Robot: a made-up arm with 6 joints.
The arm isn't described. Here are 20 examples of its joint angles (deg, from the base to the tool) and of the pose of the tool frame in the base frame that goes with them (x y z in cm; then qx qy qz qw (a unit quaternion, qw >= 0)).
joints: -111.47 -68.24 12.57 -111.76 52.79 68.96
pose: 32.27 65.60 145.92 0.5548 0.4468 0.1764 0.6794
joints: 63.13 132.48 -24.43 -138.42 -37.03 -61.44
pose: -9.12 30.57 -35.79 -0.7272 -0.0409 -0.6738 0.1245
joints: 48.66 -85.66 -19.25 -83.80 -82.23 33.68
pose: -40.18 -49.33 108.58 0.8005 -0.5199 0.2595 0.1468
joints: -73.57 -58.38 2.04 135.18 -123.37 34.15
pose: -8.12 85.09 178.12 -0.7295 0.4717 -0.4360 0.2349
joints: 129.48 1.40 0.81 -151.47 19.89 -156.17
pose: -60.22 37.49 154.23 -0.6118 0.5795 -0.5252 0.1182
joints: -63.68 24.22 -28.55 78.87 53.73 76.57
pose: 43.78 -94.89 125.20 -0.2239 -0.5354 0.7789 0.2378
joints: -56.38 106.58 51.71 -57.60 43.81 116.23
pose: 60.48 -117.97 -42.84 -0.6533 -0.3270 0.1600 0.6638
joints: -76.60 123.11 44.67 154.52 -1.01 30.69
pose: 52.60 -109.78 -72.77 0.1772 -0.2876 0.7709 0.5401
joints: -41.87 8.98 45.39 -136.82 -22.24 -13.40
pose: 74.25 -41.46 184.46 -0.5694 0.4403 0.6940 0.0161
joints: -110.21 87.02 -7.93 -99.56 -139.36 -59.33
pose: -24.39 -81.76 -3.78 -0.7579 -0.3718 0.5359 0.0158
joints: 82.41 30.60 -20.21 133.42 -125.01 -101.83
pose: -3.98 117.71 115.58 0.2263 0.9640 -0.0336 0.1357
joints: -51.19 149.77 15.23 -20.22 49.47 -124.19
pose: -13.50 -23.38 -88.46 0.4651 -0.0751 0.8729 0.1269
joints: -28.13 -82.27 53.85 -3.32 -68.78 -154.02
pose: -149.91 51.56 109.04 -0.7075 0.3706 0.6009 0.0325
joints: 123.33 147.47 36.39 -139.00 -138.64 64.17
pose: -34.80 12.39 -103.73 0.4446 0.4141 -0.0321 0.7936
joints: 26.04 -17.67 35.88 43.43 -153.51 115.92
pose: 1.29 -20.38 219.26 0.1601 -0.1830 0.7566 0.6070
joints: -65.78 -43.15 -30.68 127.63 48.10 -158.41
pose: 3.99 26.16 167.91 -0.2442 -0.7612 -0.4578 0.3891
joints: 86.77 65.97 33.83 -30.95 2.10 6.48
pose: 34.12 153.13 55.07 0.4411 -0.6296 0.1936 0.6095
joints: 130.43 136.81 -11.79 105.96 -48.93 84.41
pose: -32.66 23.77 -88.95 -0.0514 -0.7677 -0.2103 0.6031
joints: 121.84 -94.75 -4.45 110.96 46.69 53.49
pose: 61.50 -123.13 97.84 0.3423 0.6019 0.1768 0.6995
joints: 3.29 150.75 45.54 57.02 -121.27 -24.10
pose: 64.82 -13.41 -119.56 -0.4677 0.4484 0.5343 0.5429
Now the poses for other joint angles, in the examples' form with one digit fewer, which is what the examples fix.
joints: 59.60 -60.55 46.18 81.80 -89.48 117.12
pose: -68.3 -122.6 161.9 -0.473 -0.592 0.604 0.249
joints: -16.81 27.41 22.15 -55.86 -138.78 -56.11
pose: 105.4 -47.5 122.8 0.008 0.216 -0.332 0.918
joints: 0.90 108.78 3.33 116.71 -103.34 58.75
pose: 116.9 12.2 -58.0 0.016 0.548 0.819 0.170
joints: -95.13 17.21 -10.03 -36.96 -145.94 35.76
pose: -27.0 -82.3 114.4 0.420 -0.246 -0.544 0.683
